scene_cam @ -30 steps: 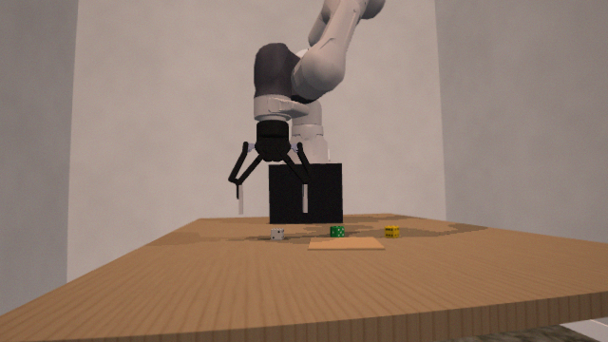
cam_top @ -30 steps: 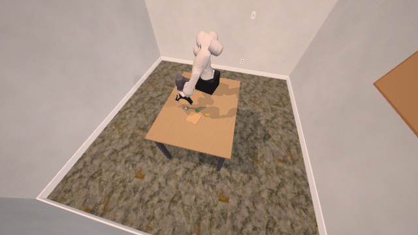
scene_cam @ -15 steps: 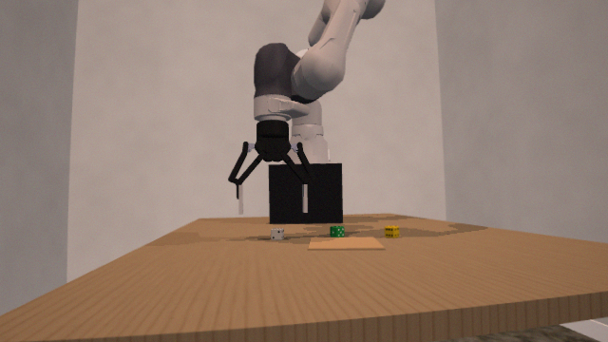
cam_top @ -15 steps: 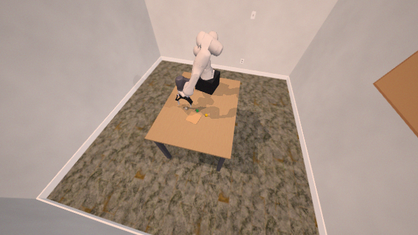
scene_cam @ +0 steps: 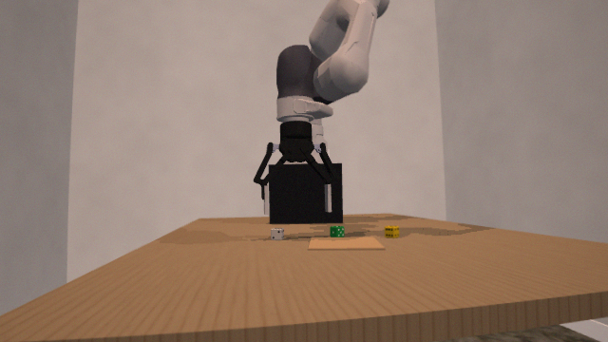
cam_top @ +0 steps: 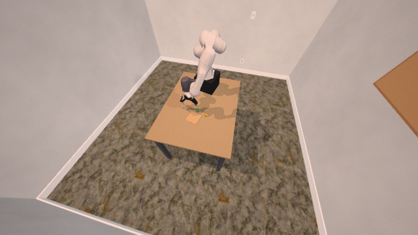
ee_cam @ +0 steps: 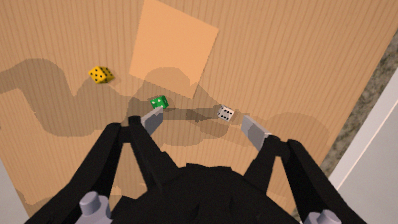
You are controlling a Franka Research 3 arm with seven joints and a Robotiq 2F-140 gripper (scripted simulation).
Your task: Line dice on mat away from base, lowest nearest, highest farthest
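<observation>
Right now my hand is 9 cm to the right of the green die, 6 cm above it and 1 cm past it. The rest, counted from my hand: tan mat (10 cm ahead, 9 cm to the left, 7 cm below); then white die (6 cm below, 5 cm to the right, 1 cm ahead); then yellow die (22 cm to the left, 6 cm below, 2 cm ahead).
</observation>
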